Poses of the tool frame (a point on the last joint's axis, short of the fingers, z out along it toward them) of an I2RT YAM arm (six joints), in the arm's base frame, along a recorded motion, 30 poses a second.
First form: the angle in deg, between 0 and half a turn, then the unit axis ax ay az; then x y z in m.
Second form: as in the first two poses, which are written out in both.
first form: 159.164 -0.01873 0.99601 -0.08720 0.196 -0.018 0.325
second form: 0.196 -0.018 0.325 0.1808 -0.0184 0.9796 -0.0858
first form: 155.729 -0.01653 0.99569 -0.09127 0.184 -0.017 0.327
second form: 0.184 -0.017 0.327 0.2102 -0.0162 0.9734 -0.0892
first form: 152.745 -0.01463 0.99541 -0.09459 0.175 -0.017 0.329
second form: 0.175 -0.017 0.329 0.2356 -0.0142 0.9674 -0.0919
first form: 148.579 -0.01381 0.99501 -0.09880 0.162 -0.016 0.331
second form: 0.162 -0.016 0.331 0.2708 -0.0133 0.9578 -0.0951
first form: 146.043 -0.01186 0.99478 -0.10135 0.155 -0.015 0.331
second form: 0.155 -0.015 0.331 0.2920 -0.0113 0.9514 -0.0969
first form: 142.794 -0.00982 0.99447 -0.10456 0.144 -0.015 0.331
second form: 0.144 -0.015 0.331 0.3190 -0.0093 0.9425 -0.0991
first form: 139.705 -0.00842 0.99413 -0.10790 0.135 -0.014 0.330
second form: 0.135 -0.014 0.330 0.3444 -0.0079 0.9333 -0.1013
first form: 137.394 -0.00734 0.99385 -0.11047 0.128 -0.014 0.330
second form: 0.128 -0.014 0.330 0.3633 -0.0068 0.9259 -0.1029
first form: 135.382 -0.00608 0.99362 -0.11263 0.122 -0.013 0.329
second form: 0.122 -0.013 0.329 0.3796 -0.0056 0.9192 -0.1042
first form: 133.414 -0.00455 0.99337 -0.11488 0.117 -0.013 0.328
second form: 0.117 -0.013 0.328 0.3954 -0.0042 0.9124 -0.1055
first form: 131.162 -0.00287 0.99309 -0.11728 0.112 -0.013 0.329
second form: 0.112 -0.013 0.329 0.4134 -0.0026 0.9043 -0.1068
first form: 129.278 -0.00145 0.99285 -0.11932 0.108 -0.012 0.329
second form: 0.108 -0.012 0.329 0.4283 -0.0013 0.8972 -0.1078
